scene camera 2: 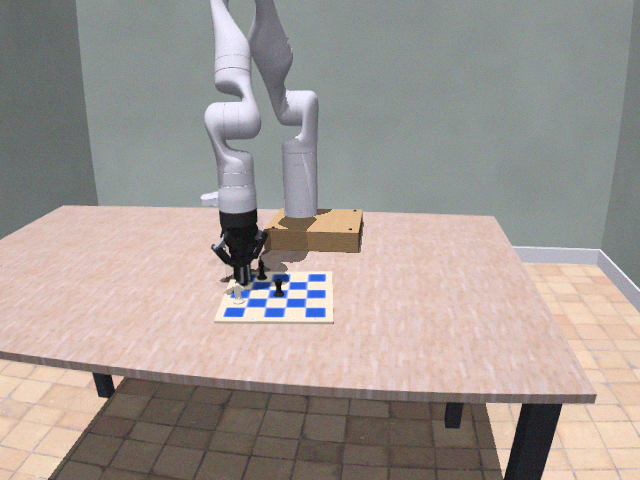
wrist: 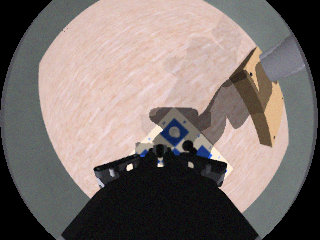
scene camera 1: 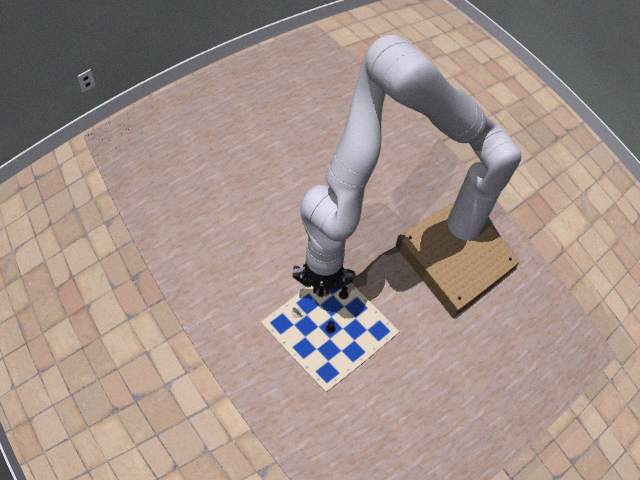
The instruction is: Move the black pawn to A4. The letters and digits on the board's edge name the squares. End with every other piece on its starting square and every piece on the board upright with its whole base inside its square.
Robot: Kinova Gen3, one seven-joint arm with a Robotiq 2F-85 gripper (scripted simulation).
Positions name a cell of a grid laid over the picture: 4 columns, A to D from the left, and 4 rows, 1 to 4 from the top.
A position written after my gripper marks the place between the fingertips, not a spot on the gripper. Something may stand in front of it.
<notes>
In view: my gripper (scene camera 2: B3) and a chessboard (scene camera 1: C3).
The chessboard shows as well in scene camera 2 (scene camera 2: B3) and in the wrist view (wrist: C3). My gripper is seen too in the wrist view (wrist: C3) and in scene camera 1 (scene camera 1: C3).
</notes>
